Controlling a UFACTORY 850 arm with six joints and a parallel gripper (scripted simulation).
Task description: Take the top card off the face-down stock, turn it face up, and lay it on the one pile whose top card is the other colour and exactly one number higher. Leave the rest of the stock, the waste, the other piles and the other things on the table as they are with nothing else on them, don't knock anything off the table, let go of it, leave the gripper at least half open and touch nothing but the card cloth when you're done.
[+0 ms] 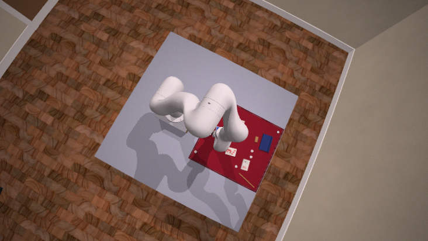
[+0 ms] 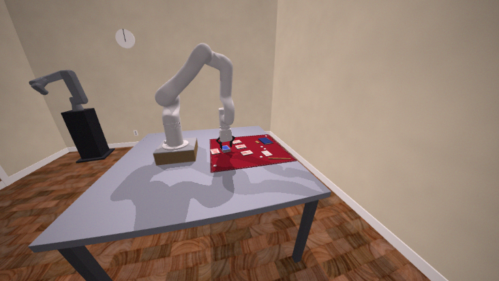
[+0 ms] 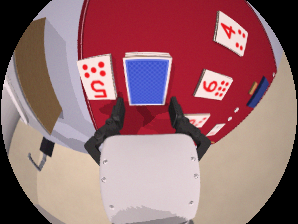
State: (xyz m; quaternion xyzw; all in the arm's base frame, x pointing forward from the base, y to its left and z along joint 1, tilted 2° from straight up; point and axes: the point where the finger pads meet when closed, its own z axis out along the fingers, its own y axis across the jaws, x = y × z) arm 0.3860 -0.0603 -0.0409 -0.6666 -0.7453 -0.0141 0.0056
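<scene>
Now: hand 90 mm past the card, 20 mm to the right of it and 40 mm above it. The rest, counted from my hand: pencil 360 mm ahead, 270 mm to the right, 50 mm below; red card cloth 190 mm ahead, 60 mm below.
</scene>
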